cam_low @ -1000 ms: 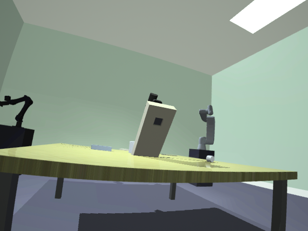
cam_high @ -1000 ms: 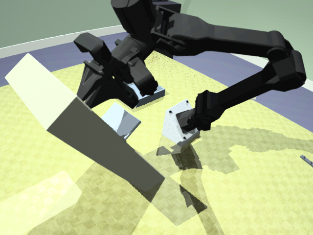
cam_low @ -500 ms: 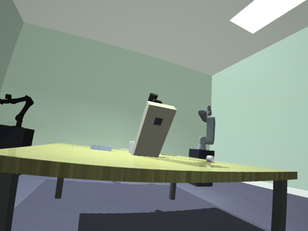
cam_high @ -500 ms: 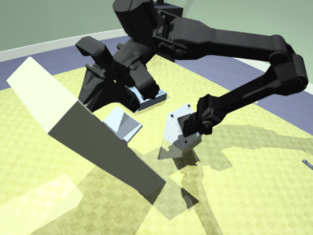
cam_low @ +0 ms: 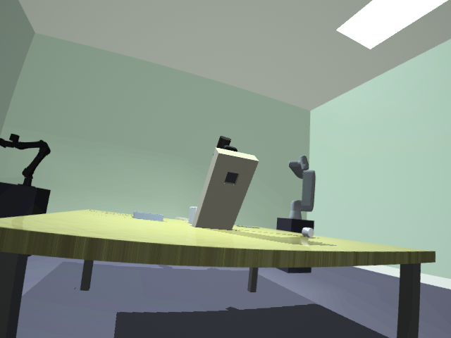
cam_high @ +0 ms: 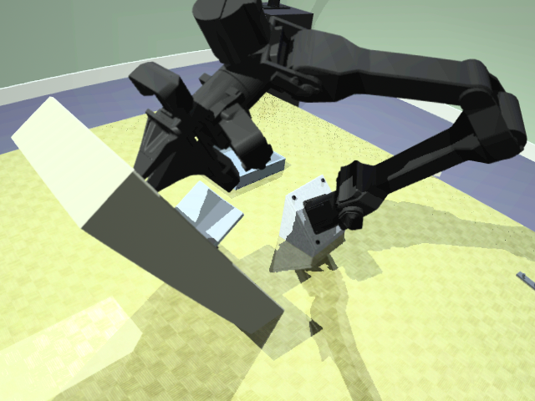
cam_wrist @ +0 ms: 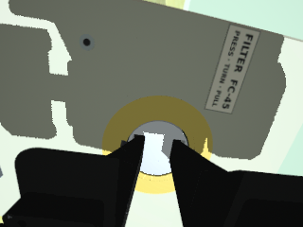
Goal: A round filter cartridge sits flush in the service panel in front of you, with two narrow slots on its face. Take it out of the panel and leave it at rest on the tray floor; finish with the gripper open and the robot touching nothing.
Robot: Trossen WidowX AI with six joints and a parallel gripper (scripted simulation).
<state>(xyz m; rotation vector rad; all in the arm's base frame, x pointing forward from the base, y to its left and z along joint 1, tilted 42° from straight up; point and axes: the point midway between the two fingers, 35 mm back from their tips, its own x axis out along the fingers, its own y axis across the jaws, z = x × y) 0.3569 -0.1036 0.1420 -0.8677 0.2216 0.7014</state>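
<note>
Right now my gripper tip is 1 cm short of the round filter cartridge and 1 cm above it. Also, from my gripper tip: cream service panel 8 cm below, 4 cm behind; then tray 40 cm behind, 30 cm to the right, 24 cm below.
</note>
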